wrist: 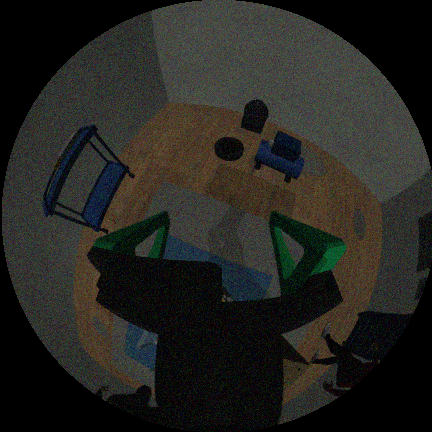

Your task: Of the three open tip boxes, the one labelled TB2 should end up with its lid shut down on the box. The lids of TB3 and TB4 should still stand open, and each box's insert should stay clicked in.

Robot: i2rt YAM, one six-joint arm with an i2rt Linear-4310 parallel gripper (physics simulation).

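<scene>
My gripper is open in the wrist view. Its two green fingers stand wide apart over a pale grey surface, with no object seen between them. The dark gripper body covers much of the lower middle of the view. None of the tip boxes TB2, TB3 or TB4 can be made out, nor can their lids, inserts or labels. A tiny light and yellowish item shows at the edge of the gripper body, too small to identify. The picture is dark and grainy.
A blue mat or panel lies on the grey surface. A pale shape shows on blue at lower left. Beyond are a blue bench, a round black item, a blue seat-like object and dark furniture at lower right.
</scene>
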